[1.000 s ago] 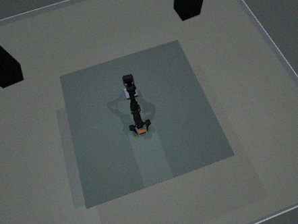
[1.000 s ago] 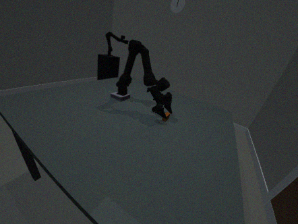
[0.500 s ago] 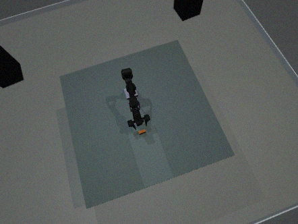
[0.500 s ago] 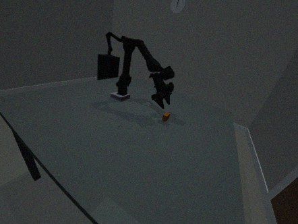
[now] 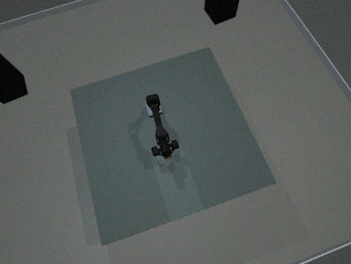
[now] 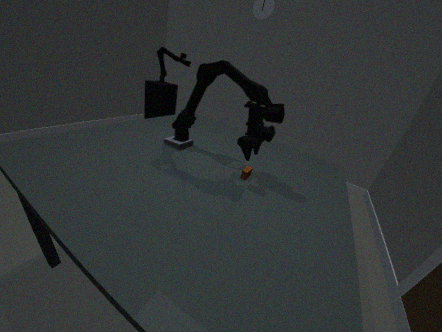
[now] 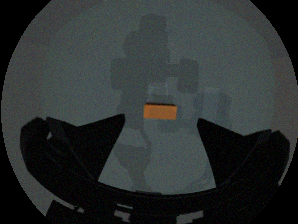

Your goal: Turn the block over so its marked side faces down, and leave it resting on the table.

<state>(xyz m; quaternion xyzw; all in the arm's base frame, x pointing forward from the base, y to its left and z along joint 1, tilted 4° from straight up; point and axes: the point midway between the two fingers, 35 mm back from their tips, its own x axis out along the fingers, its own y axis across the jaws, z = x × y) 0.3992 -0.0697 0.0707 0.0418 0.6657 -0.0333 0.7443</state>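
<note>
My gripper tip is 80 mm above the orange block and 10 mm past it.
</note>
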